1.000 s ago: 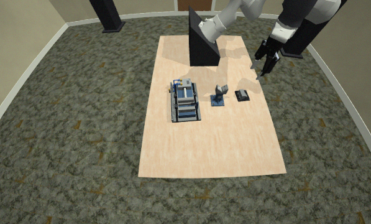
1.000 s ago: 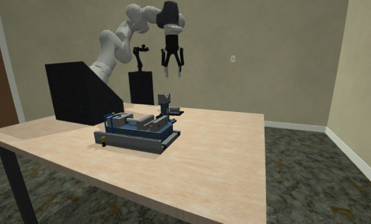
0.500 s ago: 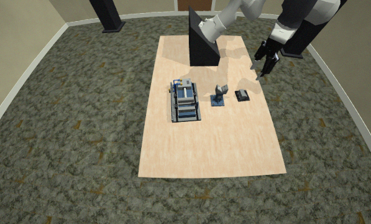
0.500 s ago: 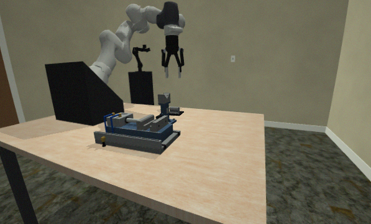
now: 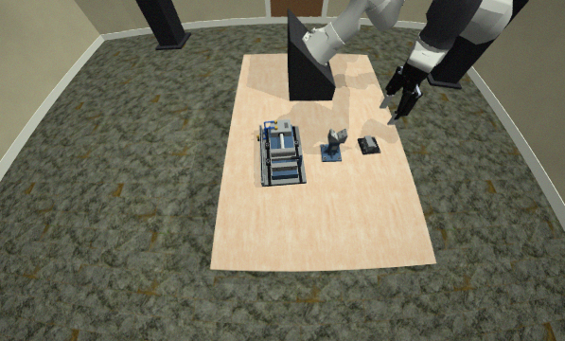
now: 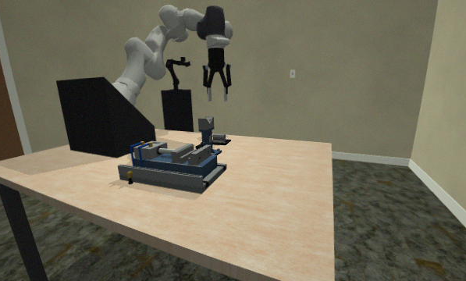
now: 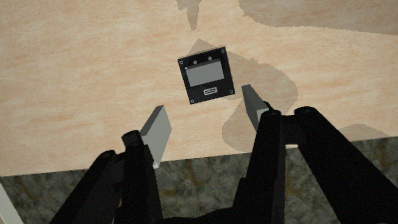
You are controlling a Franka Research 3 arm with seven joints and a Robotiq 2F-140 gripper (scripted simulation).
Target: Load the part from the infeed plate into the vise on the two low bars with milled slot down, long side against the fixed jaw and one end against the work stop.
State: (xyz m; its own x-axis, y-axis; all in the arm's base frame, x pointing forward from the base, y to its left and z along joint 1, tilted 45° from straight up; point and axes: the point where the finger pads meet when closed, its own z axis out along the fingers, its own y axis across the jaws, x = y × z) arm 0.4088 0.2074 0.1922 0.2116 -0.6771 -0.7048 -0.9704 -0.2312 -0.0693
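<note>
My hand is 10 mm to the left of the grey part and 220 mm above it. From my hand the other things lie so: cylinder rod: 70 mm ahead, 400 mm to the right, 160 mm below; black infeed plate: 10 mm to the left, 240 mm below; work stop: 150 mm ahead, 340 mm to the right, 150 mm below.
</note>
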